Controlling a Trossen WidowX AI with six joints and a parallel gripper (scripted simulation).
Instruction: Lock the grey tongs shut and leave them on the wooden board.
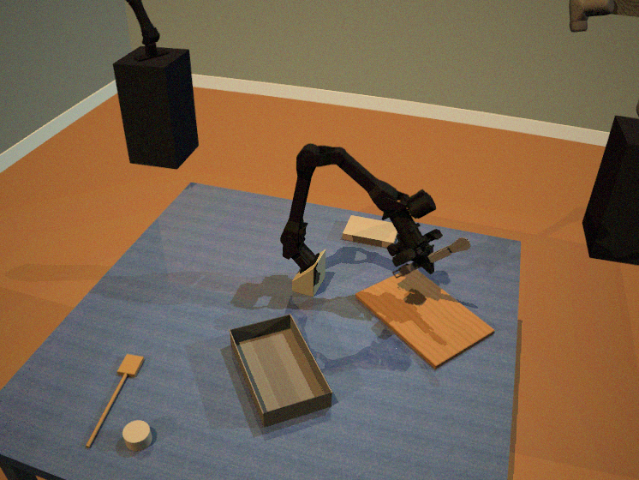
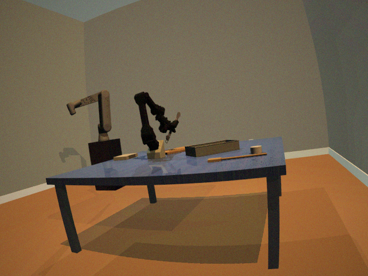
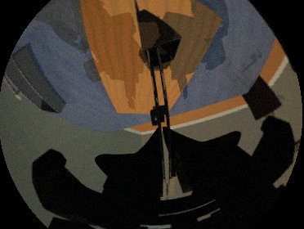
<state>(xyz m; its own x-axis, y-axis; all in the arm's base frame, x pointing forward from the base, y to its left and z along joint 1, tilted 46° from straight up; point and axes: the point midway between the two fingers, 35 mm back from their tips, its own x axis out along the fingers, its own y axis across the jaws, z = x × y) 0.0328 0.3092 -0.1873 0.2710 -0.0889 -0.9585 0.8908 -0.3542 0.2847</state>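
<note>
My gripper tip is now 20 mm short of the wooden board, 10 mm to the left of it and 140 mm above it. Round my gripper tip: pale block: 350 mm behind, 230 mm to the right, 130 mm below; then roasting tin: 350 mm ahead, 360 mm to the right, 120 mm below.
</note>
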